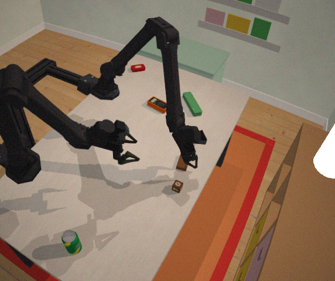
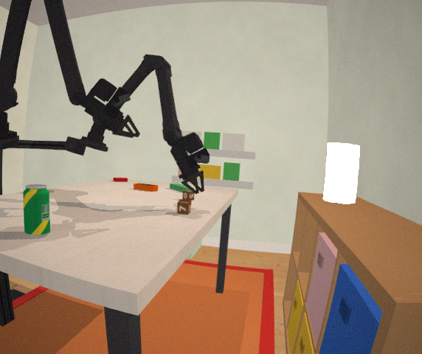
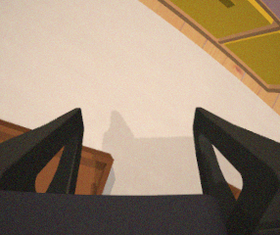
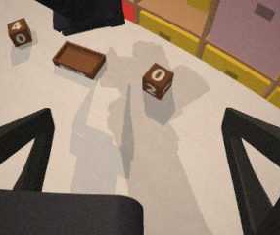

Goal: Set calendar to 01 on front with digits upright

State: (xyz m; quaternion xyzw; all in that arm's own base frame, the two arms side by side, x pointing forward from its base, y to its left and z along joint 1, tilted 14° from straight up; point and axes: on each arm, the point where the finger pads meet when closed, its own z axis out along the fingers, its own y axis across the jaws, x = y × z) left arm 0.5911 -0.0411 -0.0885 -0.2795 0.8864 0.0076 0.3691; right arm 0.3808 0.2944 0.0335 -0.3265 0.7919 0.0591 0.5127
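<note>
Right now my left hand is 130 mm to the left of the brown number cube, 50 mm above it and 20 mm past it. Round my left hand: red item: 720 mm behind, 630 mm to the left, 50 mm below; then brown tray: 70 mm behind, 60 mm below, 20 mm to the left; then orange multimeter: 390 mm behind, 340 mm to the left, 50 mm below.
</note>
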